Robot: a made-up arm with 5 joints.
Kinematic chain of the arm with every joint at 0, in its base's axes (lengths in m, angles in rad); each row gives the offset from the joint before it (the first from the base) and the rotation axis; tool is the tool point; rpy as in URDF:
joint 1: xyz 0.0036 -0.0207 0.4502 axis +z
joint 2: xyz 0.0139 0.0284 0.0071 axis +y
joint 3: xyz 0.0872 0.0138 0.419 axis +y
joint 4: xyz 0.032 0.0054 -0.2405 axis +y
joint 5: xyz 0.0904 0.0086 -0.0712 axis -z
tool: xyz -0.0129 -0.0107 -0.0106 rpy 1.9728 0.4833 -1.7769
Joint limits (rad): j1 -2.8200..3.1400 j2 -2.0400..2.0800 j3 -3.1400..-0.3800 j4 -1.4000..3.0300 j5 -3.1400..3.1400
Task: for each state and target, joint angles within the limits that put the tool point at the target. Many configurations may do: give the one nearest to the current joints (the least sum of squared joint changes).
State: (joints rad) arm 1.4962 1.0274 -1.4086 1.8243 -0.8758
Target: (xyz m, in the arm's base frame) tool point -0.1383 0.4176 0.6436
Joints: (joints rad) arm 1.7982 0.3016 -1.4628 1.9605 -0.8482
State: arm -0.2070 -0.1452 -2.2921 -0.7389 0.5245
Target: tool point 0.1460 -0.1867 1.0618
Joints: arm -1.1019 -0.0718 -1.8026 -1.3187 0.4407
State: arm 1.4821 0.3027 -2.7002 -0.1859 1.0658
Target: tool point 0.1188 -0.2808 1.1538
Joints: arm 2.2071 -0.4726 -2.8848 -0.0887 1.0391
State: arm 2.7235 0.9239 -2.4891 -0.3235 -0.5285
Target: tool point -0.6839 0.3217 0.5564
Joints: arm 2.6269 1.1836 -2.4202 -0.1710 -0.5328
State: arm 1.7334 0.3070 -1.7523 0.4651 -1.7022
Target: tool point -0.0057 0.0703 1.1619
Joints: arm 1.1760 -0.5469 -1.7269 0.3947 -1.5968
